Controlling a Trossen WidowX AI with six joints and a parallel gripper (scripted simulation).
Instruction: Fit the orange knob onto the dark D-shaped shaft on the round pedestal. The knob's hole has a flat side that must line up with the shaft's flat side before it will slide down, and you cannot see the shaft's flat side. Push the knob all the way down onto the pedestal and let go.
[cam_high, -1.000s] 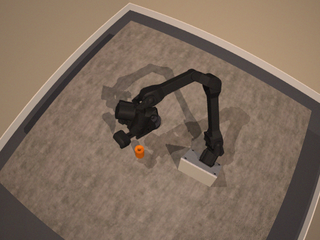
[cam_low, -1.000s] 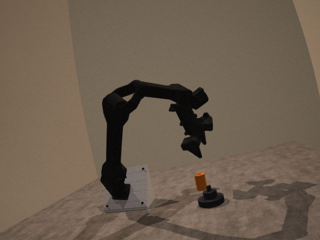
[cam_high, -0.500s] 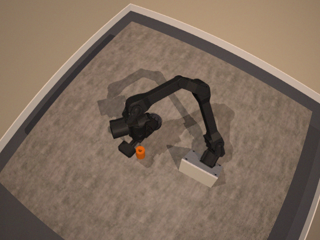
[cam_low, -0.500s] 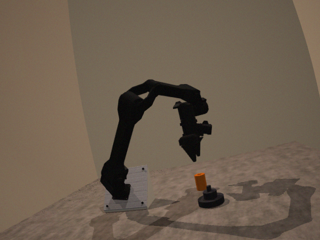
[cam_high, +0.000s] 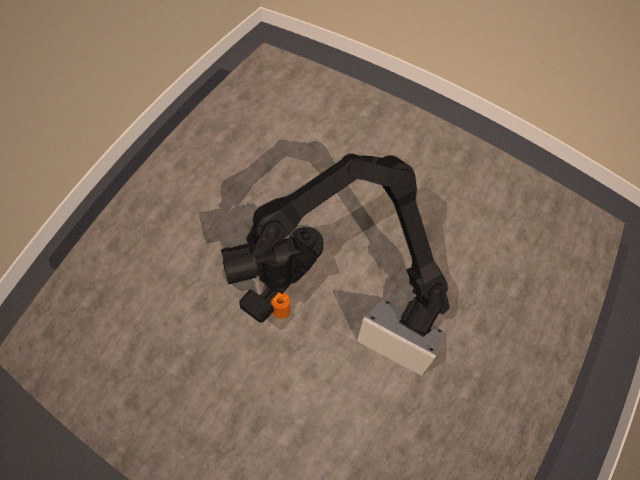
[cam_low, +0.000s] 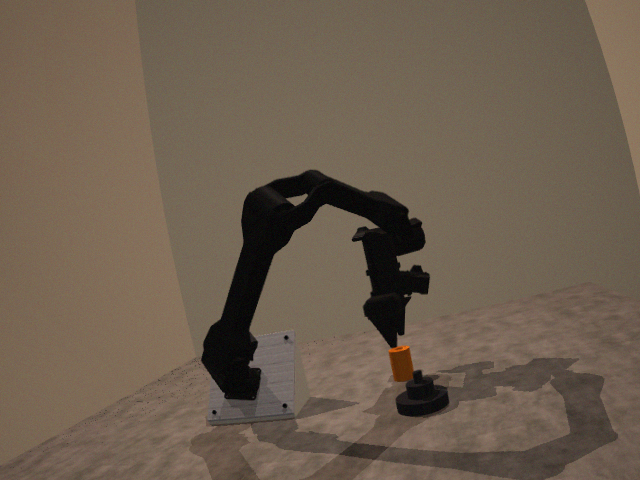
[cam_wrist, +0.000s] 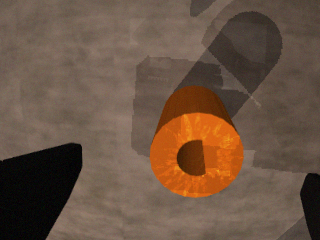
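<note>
Now: gripper tip 5 cm above the orange knob. The rest, counted from my gripper tip: dark round pedestal 5 cm ahead, 17 cm to the right, 4 cm below.
</note>
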